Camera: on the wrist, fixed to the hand. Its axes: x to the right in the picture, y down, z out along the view.
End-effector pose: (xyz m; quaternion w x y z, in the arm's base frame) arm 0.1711 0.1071 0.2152 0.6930 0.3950 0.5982 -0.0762
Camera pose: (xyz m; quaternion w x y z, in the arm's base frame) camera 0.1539 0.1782 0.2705 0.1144 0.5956 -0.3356 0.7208
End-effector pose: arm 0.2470 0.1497 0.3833 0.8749 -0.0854 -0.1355 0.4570
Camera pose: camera 0.2016 0.1613 0.3044 0.4035 0.1868 -0.0852 -0.8917
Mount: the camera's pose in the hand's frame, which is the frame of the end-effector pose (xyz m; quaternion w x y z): -0.0278 0.0634 -0.0602 0.0589 -0.0381 0.0291 0.9971
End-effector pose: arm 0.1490 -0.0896 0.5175 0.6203 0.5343 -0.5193 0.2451
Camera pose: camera 0.1081 -0.0078 0.5248 0.1724 0.5171 0.5546 -0.6287
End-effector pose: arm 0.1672 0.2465 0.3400 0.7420 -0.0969 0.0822 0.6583
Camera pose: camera 0.1013 0.2119 0.2864 0.6188 -0.0288 -0.0980 -0.7789
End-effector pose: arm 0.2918 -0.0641 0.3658 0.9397 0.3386 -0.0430 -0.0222
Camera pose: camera 0.2707 0.0249 0.3583 0.0916 -0.0581 -0.3120 0.9439
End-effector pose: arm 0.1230 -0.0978 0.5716 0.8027 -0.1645 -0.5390 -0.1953
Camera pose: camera 0.1928 -0.0675 0.5204 0.2514 -0.5720 0.1631 0.7635
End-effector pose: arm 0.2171 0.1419 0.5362 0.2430 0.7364 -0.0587 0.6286
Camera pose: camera 0.1326 0.1063 0.5332 0.5827 0.0427 0.7546 -0.2985
